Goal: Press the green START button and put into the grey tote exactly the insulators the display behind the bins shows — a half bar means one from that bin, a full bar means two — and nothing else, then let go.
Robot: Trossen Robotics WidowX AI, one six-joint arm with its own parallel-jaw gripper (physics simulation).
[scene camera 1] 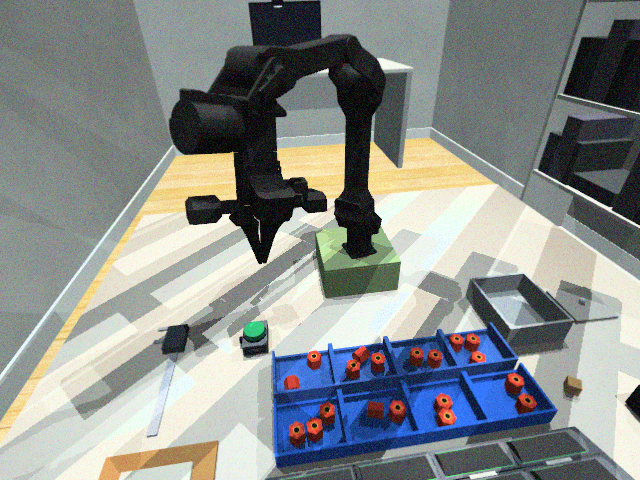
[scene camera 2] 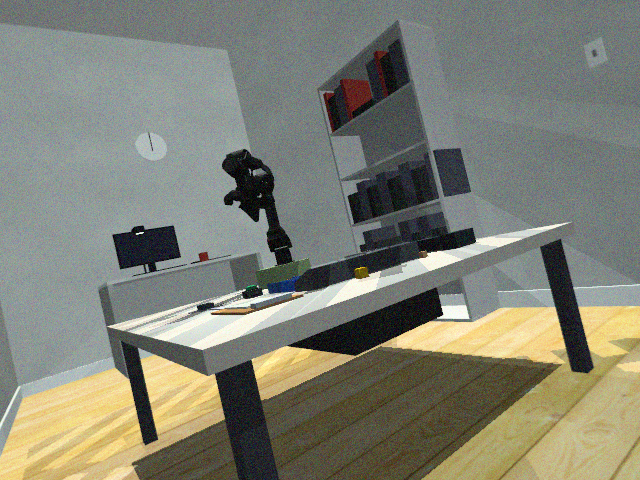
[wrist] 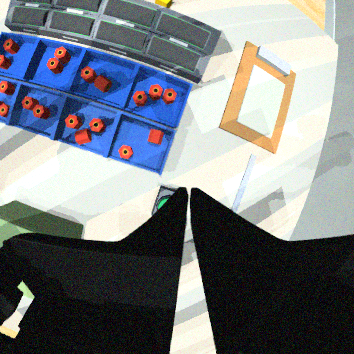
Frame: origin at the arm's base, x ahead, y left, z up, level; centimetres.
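Seen in the pictures: gripper, fingertip midpoint: point(scene camera 1: 262, 263) point(scene camera 2: 256, 221) point(wrist: 187, 194); arm's base, link origin: point(scene camera 1: 358, 248) point(scene camera 2: 284, 263).
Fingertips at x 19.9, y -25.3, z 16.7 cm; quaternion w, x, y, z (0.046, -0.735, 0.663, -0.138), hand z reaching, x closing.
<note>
Offsets run from my fingertips to a thing's top centre. "spot": to the spot under its first point.
My gripper point(scene camera 1: 262, 260) point(scene camera 2: 255, 220) point(wrist: 187, 194) is shut and empty, raised above the table. The green START button @(dx -8.3, dy -2.6, dz -21.0 cm) point(scene camera 1: 254, 331) point(scene camera 2: 251, 287) point(wrist: 163, 203) stands below it on a dark base, partly hidden by a finger in the wrist view. A blue bin tray point(scene camera 1: 361, 438) point(wrist: 145, 163) has eight compartments with red-orange insulators @(dx +1.4, dy +6.6, dz -22.1 cm) point(scene camera 1: 313, 359) point(wrist: 125, 152), some lying on their sides. The grey tote @(dx +4.5, dy +50.1, dz -19.7 cm) point(scene camera 1: 540, 333) stands beyond the tray's right end in scene camera 1; its visible inside shows no insulators. The display point(scene camera 1: 473, 459) point(wrist: 122, 36) behind the bins has dark panels; no bars can be made out.
A caliper-like tool @(spot: dx -13.2, dy -17.9, dz -23.2 cm) point(scene camera 1: 175, 338) lies left of the button. An orange frame @(dx +19.1, dy -22.2, dz -23.3 cm) point(scene camera 1: 205, 459) point(wrist: 234, 107) lies near the tray. A green block point(scene camera 1: 361, 280) point(wrist: 45, 225) carries the arm's base. A brown cube @(dx +21.5, dy +46.4, dz -23.1 cm) point(scene camera 1: 572, 385) and a clear flat lid @(dx +7.3, dy +66.7, dz -24.3 cm) point(scene camera 1: 594, 308) lie near the tote.
</note>
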